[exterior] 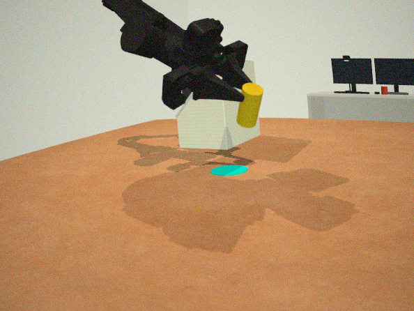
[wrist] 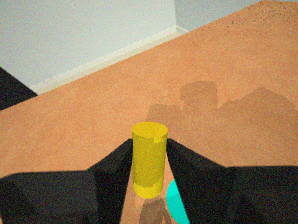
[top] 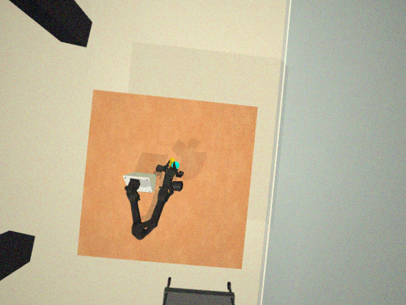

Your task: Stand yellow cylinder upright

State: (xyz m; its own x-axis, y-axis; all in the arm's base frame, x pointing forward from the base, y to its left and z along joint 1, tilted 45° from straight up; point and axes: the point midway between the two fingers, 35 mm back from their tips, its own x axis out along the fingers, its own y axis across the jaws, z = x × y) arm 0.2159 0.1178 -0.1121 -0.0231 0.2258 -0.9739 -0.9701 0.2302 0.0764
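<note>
Right now the cyan circle is 120 mm below my gripper tip, 40 mm to the right of it and 20 mm ahead of it. From my gripper tip the other things lie so: yellow tall cylinder 20 mm below, 10 mm to the right, 10 mm behind.
</note>
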